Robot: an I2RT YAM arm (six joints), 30 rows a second.
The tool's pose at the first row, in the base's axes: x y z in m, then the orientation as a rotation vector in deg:
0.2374, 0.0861, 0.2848, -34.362, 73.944, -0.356
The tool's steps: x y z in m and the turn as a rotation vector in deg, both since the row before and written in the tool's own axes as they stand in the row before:
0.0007, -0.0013, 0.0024, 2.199, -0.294, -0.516
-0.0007, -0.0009, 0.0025, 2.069, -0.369, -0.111
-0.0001, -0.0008, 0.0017, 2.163, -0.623, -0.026
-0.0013, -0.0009, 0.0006, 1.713, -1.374, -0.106
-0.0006, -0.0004, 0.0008, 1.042, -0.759, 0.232
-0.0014, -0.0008, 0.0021, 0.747, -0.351, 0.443
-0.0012, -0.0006, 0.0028, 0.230, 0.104, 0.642
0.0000, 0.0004, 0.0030, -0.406, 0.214, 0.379
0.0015, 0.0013, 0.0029, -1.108, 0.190, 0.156
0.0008, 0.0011, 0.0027, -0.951, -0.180, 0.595
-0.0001, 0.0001, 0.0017, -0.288, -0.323, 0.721
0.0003, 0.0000, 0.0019, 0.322, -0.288, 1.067
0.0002, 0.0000, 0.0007, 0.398, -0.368, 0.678
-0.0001, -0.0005, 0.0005, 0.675, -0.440, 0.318
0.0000, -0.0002, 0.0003, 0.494, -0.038, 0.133
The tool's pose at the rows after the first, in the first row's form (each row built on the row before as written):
0.2402, 0.0858, 0.2851, -32.793, 73.342, -2.107
0.2425, 0.0862, 0.2865, -31.072, 72.776, -3.409
0.2442, 0.0861, 0.2872, -29.210, 71.962, -4.621
0.2445, 0.0859, 0.2889, -27.779, 70.427, -5.414
0.2451, 0.0860, 0.2898, -26.728, 69.634, -5.661
0.2467, 0.0863, 0.2919, -25.806, 69.314, -5.648
0.2489, 0.0869, 0.2940, -25.214, 69.531, -5.260
0.2516, 0.0881, 0.2947, -25.337, 69.858, -4.739
0.2546, 0.0897, 0.2937, -26.208, 70.173, -3.976
0.2571, 0.0913, 0.2933, -26.667, 70.204, -2.846
0.2586, 0.0920, 0.2938, -26.466, 70.071, -1.979
0.2604, 0.0925, 0.2940, -25.522, 70.007, -1.198
0.2611, 0.0927, 0.2940, -24.747, 69.771, -0.779
0.2616, 0.0924, 0.2944, -23.948, 69.370, -0.821
0.2619, 0.0923, 0.2945, -23.434, 69.335, -0.997

